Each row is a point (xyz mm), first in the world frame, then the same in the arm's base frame.
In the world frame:
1: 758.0 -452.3 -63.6
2: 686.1 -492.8 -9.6
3: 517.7 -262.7 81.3
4: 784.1 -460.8 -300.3
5: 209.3 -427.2 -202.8
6: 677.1 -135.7 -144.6
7: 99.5 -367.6 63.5
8: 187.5 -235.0 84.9
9: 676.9 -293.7 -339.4
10: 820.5 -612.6 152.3
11: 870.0 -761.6 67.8
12: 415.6 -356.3 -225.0
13: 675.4 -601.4 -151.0
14: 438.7 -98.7 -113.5
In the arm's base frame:
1: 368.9 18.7 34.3
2: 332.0 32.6 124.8
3: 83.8 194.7 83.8
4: 370.3 -183.1 -92.3
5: -134.0 -181.4 202.1
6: 136.0 91.5 -197.6
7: -229.7 56.6 346.2
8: -215.6 155.1 220.2
9: 191.9 -152.6 -182.7
10: 524.2 134.9 230.8
11: 630.6 -2.1 272.2
12: 8.0 -130.3 43.1
13: 360.5 -143.3 136.1
14: -85.4 95.6 -96.9

